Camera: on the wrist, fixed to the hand. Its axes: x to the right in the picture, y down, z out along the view.
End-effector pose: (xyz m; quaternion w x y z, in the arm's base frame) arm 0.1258 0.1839 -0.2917 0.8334 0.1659 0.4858 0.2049
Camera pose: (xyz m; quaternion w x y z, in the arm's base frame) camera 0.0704 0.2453 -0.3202 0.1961 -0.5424 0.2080 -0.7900
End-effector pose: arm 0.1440 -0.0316 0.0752 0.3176 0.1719 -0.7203 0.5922
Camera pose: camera 0.1100 0.0481 0.0631 0.6461 0.6670 0.1462 -0.3410
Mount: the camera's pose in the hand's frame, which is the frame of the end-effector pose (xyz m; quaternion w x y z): 0.0274 0.0493 -0.0669 0.0126 -0.0582 0.0582 -0.9965
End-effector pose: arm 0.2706 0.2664 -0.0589 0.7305 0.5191 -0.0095 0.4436
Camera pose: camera 0.2249 0.3385 -0.0398 0.4820 -0.0523 0.5339 -0.6927
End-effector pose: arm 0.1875 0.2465 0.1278 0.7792 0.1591 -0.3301 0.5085
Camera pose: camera 0.1741 0.3257 0.0931 0.5450 0.2560 0.1701 -0.7800
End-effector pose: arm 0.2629 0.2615 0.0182 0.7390 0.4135 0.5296 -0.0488
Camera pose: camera 0.2503 0.3481 0.0167 0.0461 0.5627 -0.4646 0.6822
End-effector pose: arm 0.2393 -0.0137 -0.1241 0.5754 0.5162 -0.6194 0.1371
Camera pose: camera 0.2436 0.0454 -0.0597 0.2100 0.5823 0.5321 -0.5777
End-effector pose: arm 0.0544 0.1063 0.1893 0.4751 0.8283 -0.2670 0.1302
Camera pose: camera 0.0516 0.1349 0.2720 0.1995 0.2413 0.8421 -0.4391
